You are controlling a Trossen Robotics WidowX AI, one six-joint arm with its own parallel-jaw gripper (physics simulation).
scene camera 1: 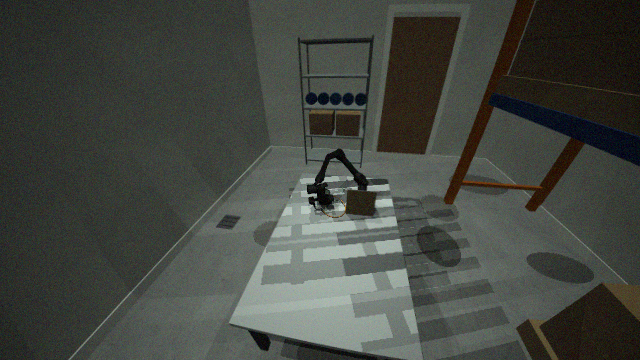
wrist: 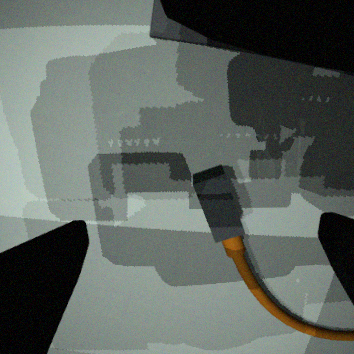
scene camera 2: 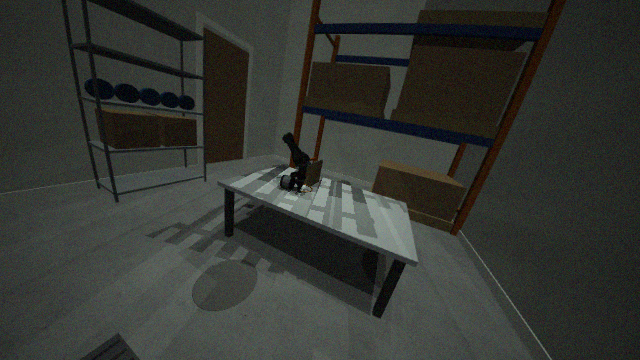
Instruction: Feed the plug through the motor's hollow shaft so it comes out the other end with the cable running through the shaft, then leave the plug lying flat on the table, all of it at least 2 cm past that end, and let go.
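Frame: origin at the arm's base, x left, y ahead, z down, level; metres.
Seen in the pictures: gripper, fingertip midpoint: (scene camera 1: 321, 207) (wrist: 203, 228) (scene camera 2: 299, 189); arm's base, origin of the base link: (scene camera 1: 362, 193) (scene camera 2: 309, 167).
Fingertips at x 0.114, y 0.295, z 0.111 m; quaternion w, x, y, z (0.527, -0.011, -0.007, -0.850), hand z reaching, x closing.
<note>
Offsets run from my fingertips to a thing's middle. "*": to the spot under its first point. Level surfaces: height alone.
In the wrist view the dark grey plug @[dy -0.007, dx -0.003, dz +0.023 m] (wrist: 218, 205) lies on the table @[dz +0.030 m] (wrist: 110, 310) between my spread fingers, touched by neither. Its dark end points up and slightly left in the view. The orange cable @[* dy -0.056, dx +0.037, dz +0.022 m] (wrist: 265, 300) leaves its lower end and curves off to the right. In scene camera 1 the cable @[* dy -0.125, dx +0.050, dz +0.027 m] (scene camera 1: 335, 217) shows as a thin loop. My gripper (wrist: 203, 228) is open and empty above the plug. A black body with a grey edge @[* dy +0.041, dx -0.061, dz +0.028 m] (wrist: 172, 31), probably part of the motor, stands at the upper right. The motor's shaft opening does not show clearly.
A brown upright panel (scene camera 1: 361, 202) (scene camera 2: 314, 173) stands on the table beside the arm (scene camera 1: 339, 154) (scene camera 2: 298, 155) and cable. A metal shelf unit (scene camera 1: 336, 40) stands behind the table. An orange and blue rack (scene camera 1: 470, 145) (scene camera 2: 430, 31) stands farther off to the side.
</note>
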